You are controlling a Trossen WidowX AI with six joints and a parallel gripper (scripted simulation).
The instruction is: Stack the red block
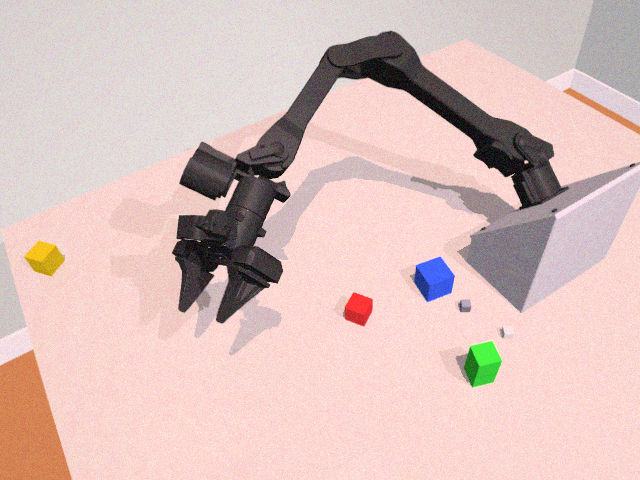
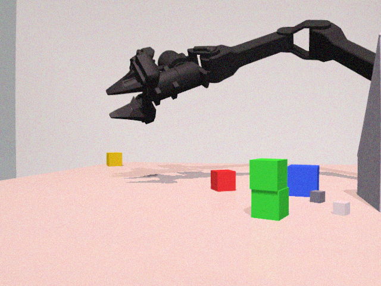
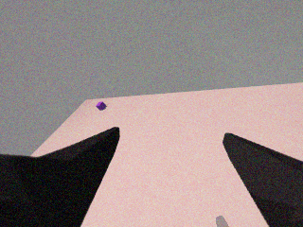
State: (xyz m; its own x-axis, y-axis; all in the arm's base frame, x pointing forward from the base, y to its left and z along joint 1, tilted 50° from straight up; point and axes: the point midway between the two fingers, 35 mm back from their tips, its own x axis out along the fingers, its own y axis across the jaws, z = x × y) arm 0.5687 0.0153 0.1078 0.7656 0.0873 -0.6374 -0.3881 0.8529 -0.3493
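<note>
My gripper tip is now 24 cm past the red block, 14 cm above it and 2 cm to the right of it. Round my gripper tip: blue block: 38 cm behind, 14 cm below, 4 cm to the left; then yellow block: 40 cm to the right, 20 cm ahead, 14 cm below; then small dark grey cube: 40 cm behind, 15 cm below, 10 cm to the left.
</note>
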